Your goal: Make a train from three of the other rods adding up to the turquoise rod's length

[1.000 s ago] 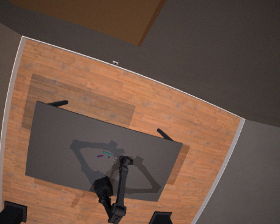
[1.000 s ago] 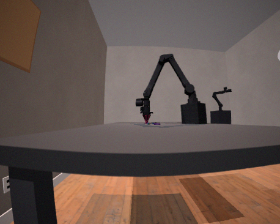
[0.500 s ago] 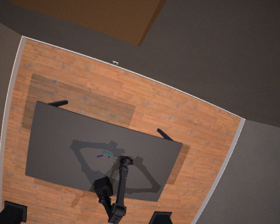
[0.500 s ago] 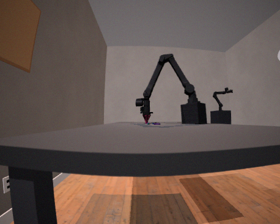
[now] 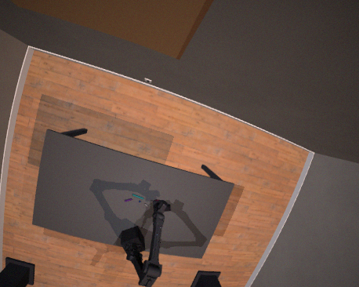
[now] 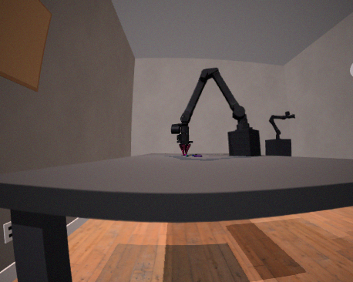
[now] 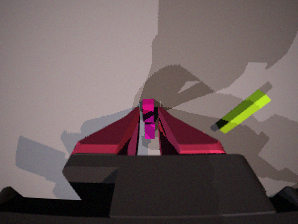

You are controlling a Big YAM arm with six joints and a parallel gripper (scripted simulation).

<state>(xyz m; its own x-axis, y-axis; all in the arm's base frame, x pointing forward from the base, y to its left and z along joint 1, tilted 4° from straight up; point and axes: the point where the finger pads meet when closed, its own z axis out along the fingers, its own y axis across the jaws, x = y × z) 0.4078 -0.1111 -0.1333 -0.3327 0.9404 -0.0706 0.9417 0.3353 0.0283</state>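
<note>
My hand is 24 cm to the right of the purple rod, 6 cm past it and 1 cm above it. Round my hand: blue rod 14 cm to the left, 4 cm behind, 1 cm below; then lime rod 8 cm behind, 3 cm to the right, 1 cm below; then grey rod 8 cm to the left, 6 cm behind, 1 cm below.
</note>
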